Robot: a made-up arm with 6 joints.
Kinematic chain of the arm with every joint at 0, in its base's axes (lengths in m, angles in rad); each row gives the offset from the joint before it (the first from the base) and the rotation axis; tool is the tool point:
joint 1: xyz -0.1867 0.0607 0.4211 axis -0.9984 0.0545 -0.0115
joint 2: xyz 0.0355 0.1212 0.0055 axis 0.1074 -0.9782 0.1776
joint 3: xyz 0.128 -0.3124 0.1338 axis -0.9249 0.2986 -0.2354
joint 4: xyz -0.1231 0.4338 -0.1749 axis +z
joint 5: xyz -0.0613 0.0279 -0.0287 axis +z
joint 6: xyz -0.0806 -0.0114 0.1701 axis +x
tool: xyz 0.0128 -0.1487 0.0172
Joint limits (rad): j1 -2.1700..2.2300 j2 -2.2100..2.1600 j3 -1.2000..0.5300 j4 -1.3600..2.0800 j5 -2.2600..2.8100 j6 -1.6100..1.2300
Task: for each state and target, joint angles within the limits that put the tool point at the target. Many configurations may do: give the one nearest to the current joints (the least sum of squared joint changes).
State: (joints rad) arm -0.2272 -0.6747 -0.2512 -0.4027 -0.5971 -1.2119
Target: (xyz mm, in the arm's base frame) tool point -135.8 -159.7 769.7
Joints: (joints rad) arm -0.9223 -0.6562 -0.4277 0.0452 -0.2946 -0.8777
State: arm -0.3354 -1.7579 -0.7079 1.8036 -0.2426 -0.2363
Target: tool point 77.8 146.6 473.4
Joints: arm -0.6950 -1.1654 -0.3482 1.6937 -0.0235 0.1573
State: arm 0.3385 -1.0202 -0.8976 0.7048 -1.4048 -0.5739
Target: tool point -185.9 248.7 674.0
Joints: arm 0.4845 -0.6500 -0.5577 0.9413 -1.2432 -0.1817
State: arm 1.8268 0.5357 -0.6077 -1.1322 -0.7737 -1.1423
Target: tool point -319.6 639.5 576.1
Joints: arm 1.2648 0.0411 -1.0153 -1.2700 -0.8463 -1.3077
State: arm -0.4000 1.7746 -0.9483 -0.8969 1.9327 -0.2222
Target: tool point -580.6 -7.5 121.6
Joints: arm -0.4471 1.9239 -1.2000 -0.4456 2.6413 -0.3268
